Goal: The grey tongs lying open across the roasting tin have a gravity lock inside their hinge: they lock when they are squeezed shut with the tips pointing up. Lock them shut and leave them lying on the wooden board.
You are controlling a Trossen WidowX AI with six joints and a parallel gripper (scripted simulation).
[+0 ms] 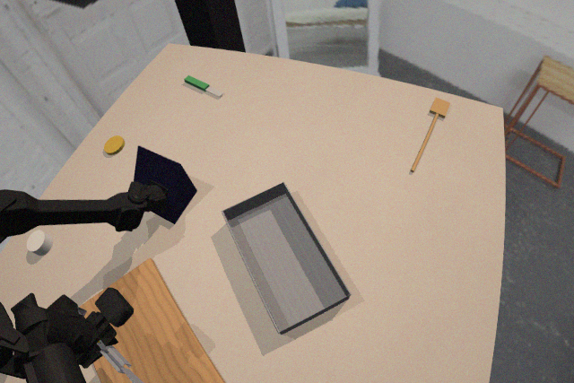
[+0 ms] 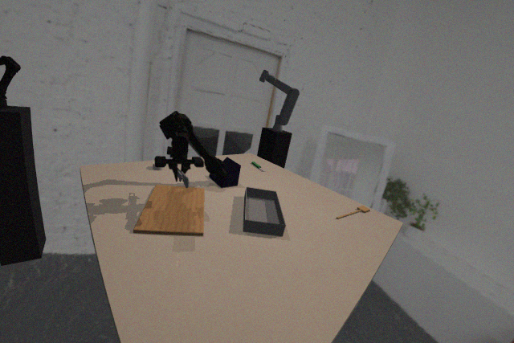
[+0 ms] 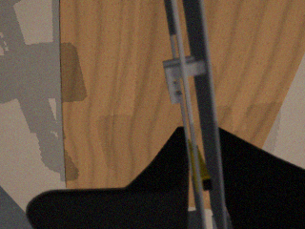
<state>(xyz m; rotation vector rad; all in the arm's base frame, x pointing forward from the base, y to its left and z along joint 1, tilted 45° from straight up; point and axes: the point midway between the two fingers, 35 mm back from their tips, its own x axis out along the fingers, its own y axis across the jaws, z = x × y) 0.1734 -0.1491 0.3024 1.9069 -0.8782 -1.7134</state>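
The yellow slider lies 40 mm above my gripper tip and 10 mm behind it. The rest, counted from my gripper tip: grey roasting tin 330 mm to the left, 180 mm ahead, 100 mm below; white cylinder 450 mm behind, 110 mm below, 30 mm to the left; wooden board 120 mm below.
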